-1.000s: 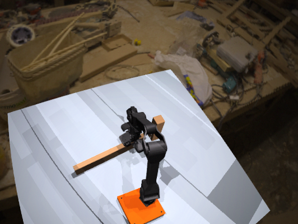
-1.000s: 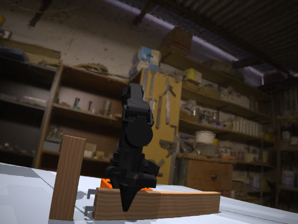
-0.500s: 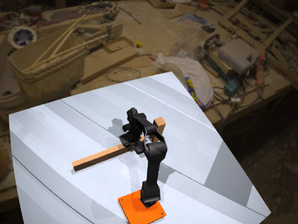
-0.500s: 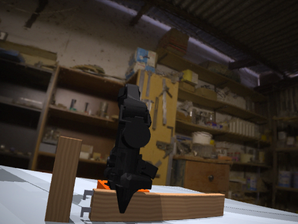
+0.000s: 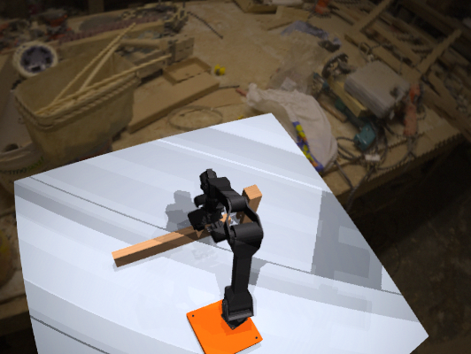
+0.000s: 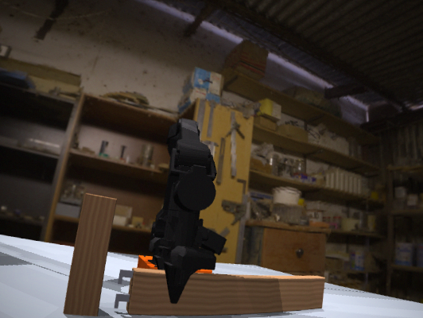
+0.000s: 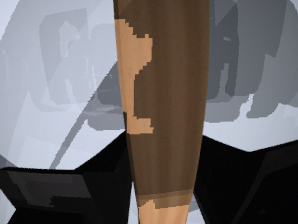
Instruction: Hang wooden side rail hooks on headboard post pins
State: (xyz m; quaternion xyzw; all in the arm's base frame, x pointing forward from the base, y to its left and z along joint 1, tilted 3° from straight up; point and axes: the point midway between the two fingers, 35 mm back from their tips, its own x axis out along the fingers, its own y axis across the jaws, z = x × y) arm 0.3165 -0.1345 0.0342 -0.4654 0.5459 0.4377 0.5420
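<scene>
My gripper tip is 2 cm past the wooden headboard post, 14 cm to the left of it and 6 cm below it.
</scene>
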